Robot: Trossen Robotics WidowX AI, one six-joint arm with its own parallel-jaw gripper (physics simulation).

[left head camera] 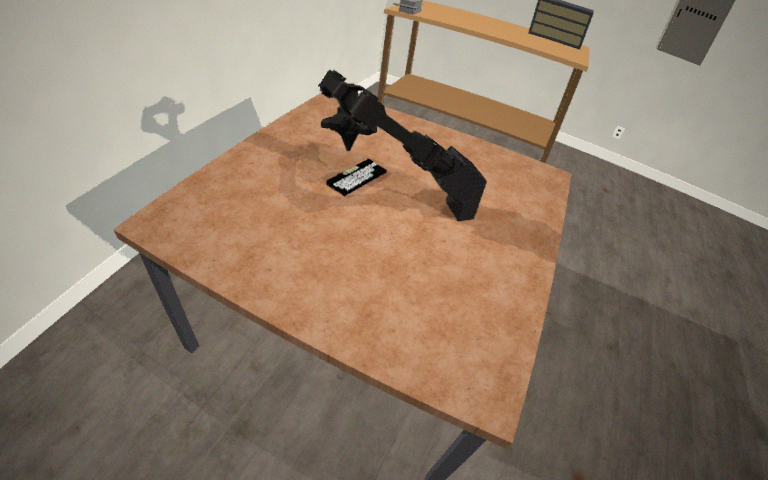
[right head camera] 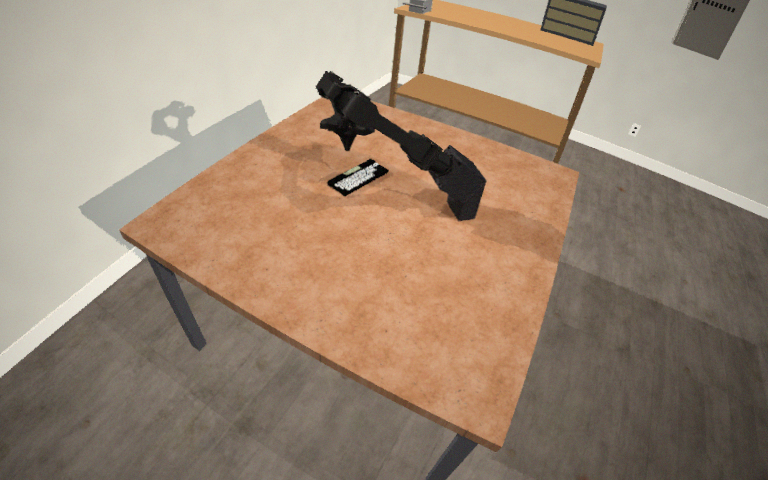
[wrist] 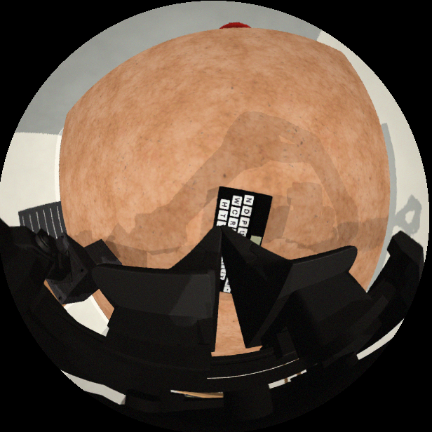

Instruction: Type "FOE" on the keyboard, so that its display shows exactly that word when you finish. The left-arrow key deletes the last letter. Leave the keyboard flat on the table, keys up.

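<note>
The black keyboard [left head camera: 330, 182] [right head camera: 331, 182] [wrist: 259, 211] lies flat on the table, with its white keys up. Its pale green display [left head camera: 351, 169] [right head camera: 352, 169] [wrist: 256, 241] is too small to read in the head views. In the wrist view part of the display shows, without readable letters, and the fingers hide the middle of the keyboard. Key letters N, D, P, W, C, R, H and T show beside the fingertips. My gripper [left head camera: 348, 149] [right head camera: 347, 149] [wrist: 219, 231] is shut and empty. Its tips point down and are above the keyboard, apart from it.
The table [left head camera: 339, 271] [right head camera: 339, 271] [wrist: 175, 100] carries the arm's base [left head camera: 465, 183] [right head camera: 465, 183] to the right of the keyboard. A wooden shelf unit [left head camera: 487, 28] [right head camera: 498, 27] stands behind the table. A red thing [wrist: 236, 25] shows beyond the table's edge in the wrist view.
</note>
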